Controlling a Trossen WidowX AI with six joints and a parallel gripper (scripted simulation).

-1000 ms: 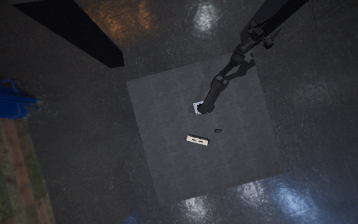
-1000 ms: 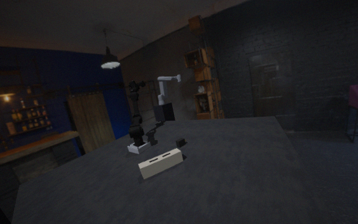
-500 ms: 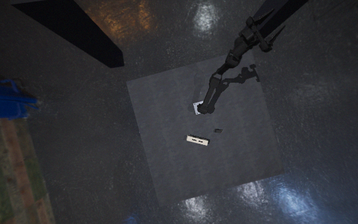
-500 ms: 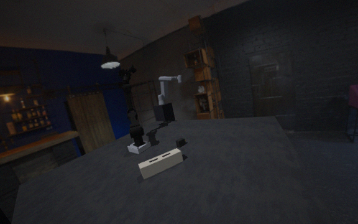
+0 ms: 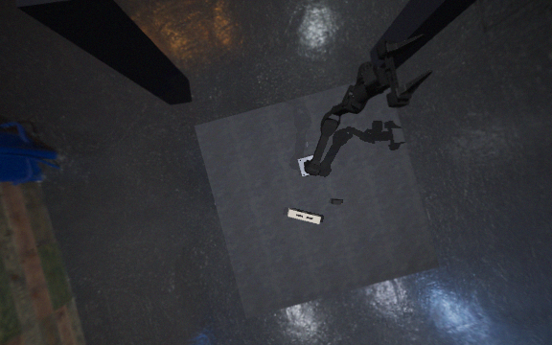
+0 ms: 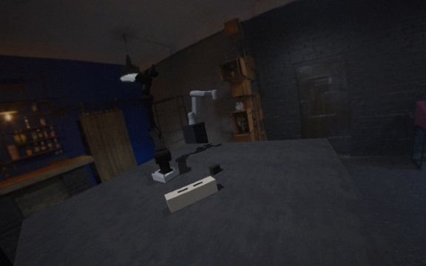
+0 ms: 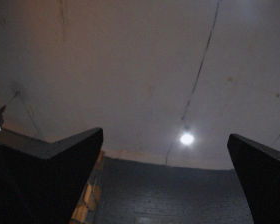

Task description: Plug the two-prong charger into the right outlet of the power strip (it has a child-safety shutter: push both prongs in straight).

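My gripper tip is 48 cm short of the dark charger, 4 cm to the left of it and 70 cm above it.
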